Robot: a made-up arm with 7 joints.
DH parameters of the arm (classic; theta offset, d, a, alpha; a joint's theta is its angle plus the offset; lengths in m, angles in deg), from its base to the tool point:
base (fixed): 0 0 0 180
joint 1: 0 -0.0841 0.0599 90
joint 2: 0 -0.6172 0.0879 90
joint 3: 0 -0.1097 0.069 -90
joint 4: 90 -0.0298 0.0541 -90
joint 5: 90 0.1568 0.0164 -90
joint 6: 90 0.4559 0.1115 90
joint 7: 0 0.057 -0.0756 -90
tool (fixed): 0 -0.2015 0 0
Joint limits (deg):
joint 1: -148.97..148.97
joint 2: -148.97..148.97
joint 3: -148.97..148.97
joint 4: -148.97..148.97
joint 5: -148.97..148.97
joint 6: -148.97..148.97
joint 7: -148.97..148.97
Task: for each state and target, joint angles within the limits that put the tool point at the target. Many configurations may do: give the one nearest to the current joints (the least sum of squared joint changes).
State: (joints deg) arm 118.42 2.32 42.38 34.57 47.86 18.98 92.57
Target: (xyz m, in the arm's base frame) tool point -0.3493 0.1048 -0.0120
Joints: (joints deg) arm 144.10 8.49 35.24 38.47 47.71 18.28 71.24
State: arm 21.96 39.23 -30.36 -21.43 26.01 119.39 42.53
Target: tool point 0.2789 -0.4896 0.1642
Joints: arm 0.98 27.19 -42.23 14.74 -7.92 107.03 53.99
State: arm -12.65 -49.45 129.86 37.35 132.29 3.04 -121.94
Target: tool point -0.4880 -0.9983 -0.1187
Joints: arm 20.38 -36.15 125.72 51.83 109.02 2.54 -112.62
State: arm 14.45 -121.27 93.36 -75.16 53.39 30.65 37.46
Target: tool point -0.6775 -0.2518 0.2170
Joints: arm 70.80 -127.38 110.77 -72.33 16.80 9.20 32.40
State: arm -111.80 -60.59 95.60 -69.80 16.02 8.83 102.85
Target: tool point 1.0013 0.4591 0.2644
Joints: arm -104.19 -61.26 92.57 -94.25 4.08 -11.22 145.87
